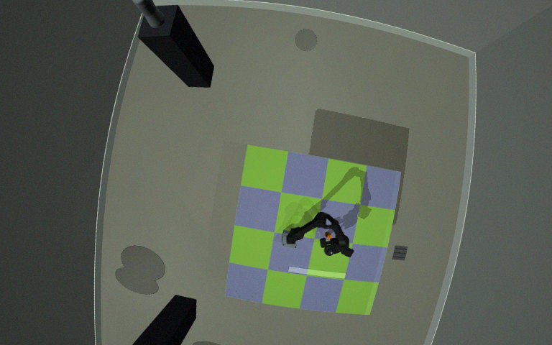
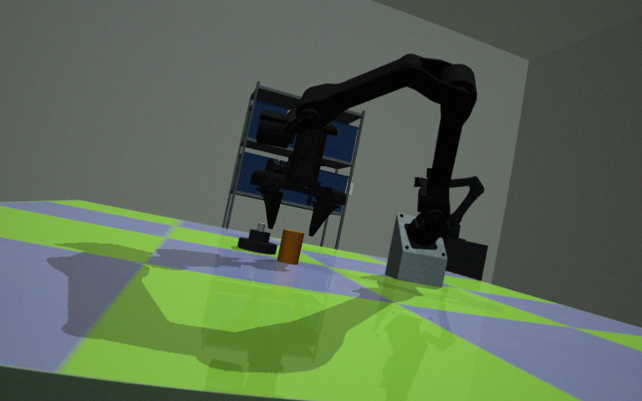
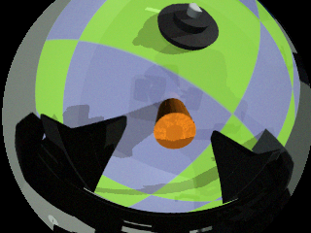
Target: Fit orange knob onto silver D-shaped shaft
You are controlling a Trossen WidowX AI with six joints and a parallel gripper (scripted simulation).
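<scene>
Now: the orange knob 1 cm below my gripper tip. From my gripper tip the other things lie so: black round pedestal 13 cm to the right, 3 cm below, 3 cm ahead.
</scene>
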